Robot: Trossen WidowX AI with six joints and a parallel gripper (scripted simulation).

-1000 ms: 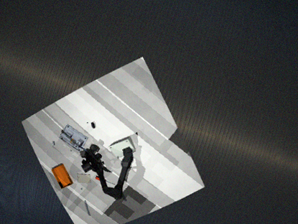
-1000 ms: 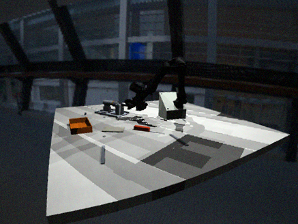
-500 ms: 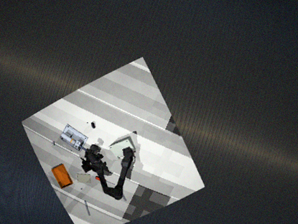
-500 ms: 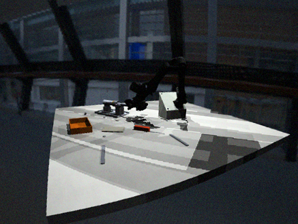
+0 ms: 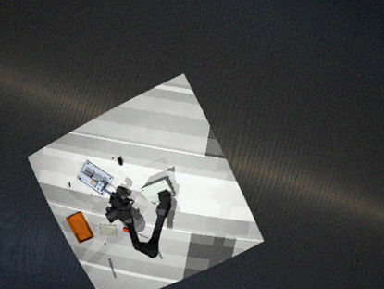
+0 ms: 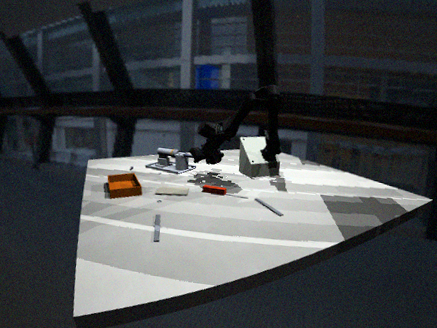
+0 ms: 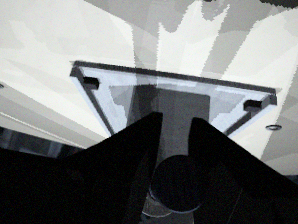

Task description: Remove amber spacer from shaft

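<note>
The thin shaft is 4 cm ahead of my gripper tip, 5 cm to the right of it and 3 cm above it. From my gripper tip the other things lie so: cream card 17 cm ahead, 23 cm to the left, 5 cm below; dark object 13 cm behind, 16 cm to the right, 3 cm below; spacer 8 cm ahead, 12 cm to the right, 2 cm above.
</note>
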